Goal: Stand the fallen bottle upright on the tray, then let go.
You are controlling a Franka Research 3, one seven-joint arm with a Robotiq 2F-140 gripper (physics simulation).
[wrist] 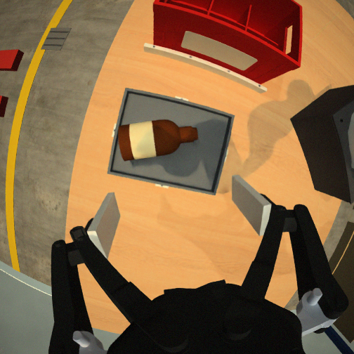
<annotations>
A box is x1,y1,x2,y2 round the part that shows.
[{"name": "my gripper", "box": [48,174,347,353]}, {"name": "brown bottle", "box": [118,119,196,160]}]
</annotations>
